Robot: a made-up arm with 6 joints.
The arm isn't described. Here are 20 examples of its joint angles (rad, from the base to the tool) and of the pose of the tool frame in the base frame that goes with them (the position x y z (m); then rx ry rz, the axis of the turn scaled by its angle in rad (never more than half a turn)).
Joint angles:
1: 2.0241 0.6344 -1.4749 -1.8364 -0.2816 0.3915
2: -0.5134 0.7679 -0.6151 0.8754 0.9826 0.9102
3: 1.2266 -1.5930 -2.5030 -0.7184 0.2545 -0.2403
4: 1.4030 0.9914 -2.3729 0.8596 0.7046 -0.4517
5: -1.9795 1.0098 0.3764 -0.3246 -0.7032 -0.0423
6: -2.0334 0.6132 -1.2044 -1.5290 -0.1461 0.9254
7: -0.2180 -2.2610 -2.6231 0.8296 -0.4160 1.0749
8: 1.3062 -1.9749 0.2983 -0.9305 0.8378 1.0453
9: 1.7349 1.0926 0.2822 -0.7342 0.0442 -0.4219
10: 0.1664 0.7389 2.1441 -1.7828 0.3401 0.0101
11: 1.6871 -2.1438 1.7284 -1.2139 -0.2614 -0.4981
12: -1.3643 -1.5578 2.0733 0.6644 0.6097 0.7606
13: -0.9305 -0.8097 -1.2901 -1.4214 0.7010 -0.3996
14: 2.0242 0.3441 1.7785 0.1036 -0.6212 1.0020
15: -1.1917 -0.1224 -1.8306 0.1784 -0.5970 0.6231
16: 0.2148 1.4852 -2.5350 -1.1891 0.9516 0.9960
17: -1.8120 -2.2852 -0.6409 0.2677 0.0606 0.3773
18: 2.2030 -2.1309 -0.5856 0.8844 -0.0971 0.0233
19: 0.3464 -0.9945 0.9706 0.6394 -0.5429 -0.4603
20: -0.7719 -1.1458 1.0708 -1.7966 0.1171 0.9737
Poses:
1: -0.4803 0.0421 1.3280 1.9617 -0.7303 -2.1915
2: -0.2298 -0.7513 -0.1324 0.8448 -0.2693 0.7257
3: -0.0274 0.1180 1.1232 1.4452 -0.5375 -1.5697
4: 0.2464 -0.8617 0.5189 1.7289 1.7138 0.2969
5: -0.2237 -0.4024 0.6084 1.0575 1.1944 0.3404
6: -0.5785 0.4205 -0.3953 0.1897 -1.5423 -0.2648
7: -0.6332 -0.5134 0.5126 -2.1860 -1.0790 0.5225
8: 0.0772 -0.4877 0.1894 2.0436 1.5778 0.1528
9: -0.3516 0.2716 0.0343 -1.7838 1.0459 -1.0077
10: 0.0819 0.0935 -0.4654 -1.2313 2.3180 -0.9274
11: 0.0407 0.4411 -0.1992 -0.0480 -1.6565 -0.0921
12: 0.0328 -0.0271 0.7581 1.3794 0.4117 -2.6056
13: -0.2146 -0.2609 -0.4364 -1.2657 -0.8958 0.8959
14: 0.4139 -0.3254 0.0882 1.1384 1.4504 2.2570
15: -0.0853 -0.5167 -0.3586 0.5999 -0.7587 0.9876
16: -0.0514 -0.6941 -0.0576 0.7561 -2.0757 1.3973
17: 0.0820 0.5588 -0.1315 0.2960 -1.5122 -1.5408
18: -0.0830 -0.0363 1.1325 -1.1821 0.1038 2.1296
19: -0.4382 0.1812 0.1089 1.5201 -1.3314 -0.5920
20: 0.2398 0.5655 0.3179 -1.2567 0.7761 -0.6044
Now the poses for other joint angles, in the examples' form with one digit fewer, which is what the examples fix.
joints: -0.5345 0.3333 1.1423 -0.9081 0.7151 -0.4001
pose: -0.135 0.268 0.441 0.098 0.987 0.048
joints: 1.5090 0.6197 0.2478 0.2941 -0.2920 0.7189
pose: -0.335 0.316 0.245 -1.961 0.315 -1.004
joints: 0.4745 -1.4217 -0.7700 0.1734 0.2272 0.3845
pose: -0.257 -0.815 0.258 -1.139 -1.305 1.038
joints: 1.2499 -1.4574 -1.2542 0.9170 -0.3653 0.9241
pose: -0.335 -0.300 1.045 -1.735 -0.527 1.157
